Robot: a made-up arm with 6 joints.
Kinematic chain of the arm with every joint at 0, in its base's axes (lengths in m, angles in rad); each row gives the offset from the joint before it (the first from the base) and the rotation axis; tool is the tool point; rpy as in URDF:
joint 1: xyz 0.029 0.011 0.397 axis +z
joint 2: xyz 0 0.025 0.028 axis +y
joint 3: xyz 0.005 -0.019 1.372 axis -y
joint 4: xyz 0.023 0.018 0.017 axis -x
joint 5: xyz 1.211 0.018 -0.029 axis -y
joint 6: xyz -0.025 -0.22 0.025 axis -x
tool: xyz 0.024 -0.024 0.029 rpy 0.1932 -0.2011 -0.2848
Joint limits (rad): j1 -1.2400..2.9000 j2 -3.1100..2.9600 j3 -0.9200..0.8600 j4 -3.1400..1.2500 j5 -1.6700..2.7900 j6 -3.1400..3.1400
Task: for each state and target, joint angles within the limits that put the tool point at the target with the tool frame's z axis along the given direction. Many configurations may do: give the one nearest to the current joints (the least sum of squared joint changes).
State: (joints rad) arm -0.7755 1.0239 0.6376 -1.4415 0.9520 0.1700
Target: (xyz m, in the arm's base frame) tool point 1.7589 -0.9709 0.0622 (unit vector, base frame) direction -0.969 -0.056 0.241
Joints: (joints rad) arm -0.5303 1.1158 0.3871 -1.6214 0.6818 -0.2138
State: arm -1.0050 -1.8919 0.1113 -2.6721 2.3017 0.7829
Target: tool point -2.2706 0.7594 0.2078 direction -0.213 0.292 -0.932
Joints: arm -0.2095 -2.0150 0.7451 -3.1303 2.7900 -0.1063
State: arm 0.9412 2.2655 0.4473 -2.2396 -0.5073 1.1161
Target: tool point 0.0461 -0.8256 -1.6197 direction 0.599 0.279 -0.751
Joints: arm 1.6305 2.9531 0.5133 -1.6646 -0.9045 1.0751
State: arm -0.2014 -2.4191 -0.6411 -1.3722 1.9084 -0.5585
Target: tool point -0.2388 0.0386 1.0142 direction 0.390 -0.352 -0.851
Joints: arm -0.3466 -1.5470 -0.9187 -1.0426 2.0175 -1.1934
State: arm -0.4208 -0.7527 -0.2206 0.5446 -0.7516 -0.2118
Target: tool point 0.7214 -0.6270 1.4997 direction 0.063 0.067 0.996
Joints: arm -0.5511 -0.2115 -0.5302 0.3915 0.0568 -0.1590
